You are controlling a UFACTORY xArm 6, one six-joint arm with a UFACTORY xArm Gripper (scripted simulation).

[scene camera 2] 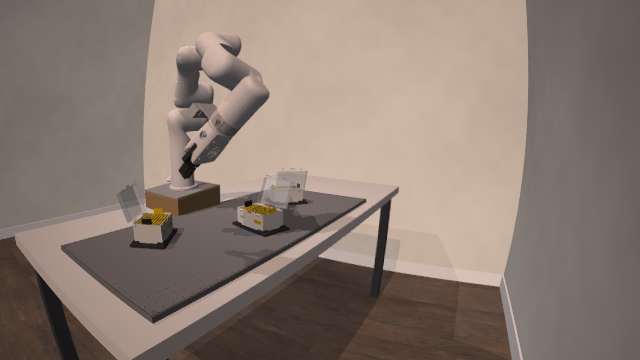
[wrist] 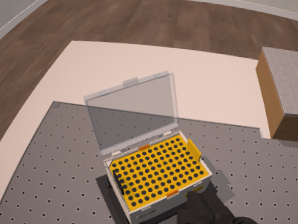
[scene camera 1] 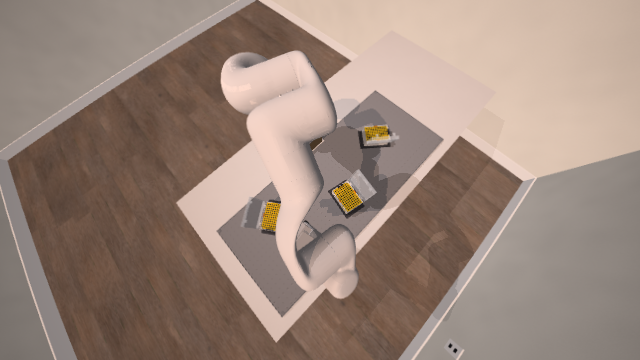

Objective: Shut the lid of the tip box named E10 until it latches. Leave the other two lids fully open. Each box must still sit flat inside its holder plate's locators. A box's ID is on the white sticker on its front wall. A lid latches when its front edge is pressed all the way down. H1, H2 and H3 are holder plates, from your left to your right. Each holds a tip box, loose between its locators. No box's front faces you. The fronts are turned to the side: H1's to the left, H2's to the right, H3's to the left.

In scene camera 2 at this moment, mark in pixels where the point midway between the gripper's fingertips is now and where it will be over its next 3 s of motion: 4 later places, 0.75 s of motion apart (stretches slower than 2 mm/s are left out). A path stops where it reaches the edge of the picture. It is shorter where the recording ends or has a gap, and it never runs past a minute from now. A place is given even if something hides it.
My gripper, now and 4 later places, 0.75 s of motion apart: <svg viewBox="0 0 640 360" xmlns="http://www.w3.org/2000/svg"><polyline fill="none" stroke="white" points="183,174 149,171 129,171 109,170 109,174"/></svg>
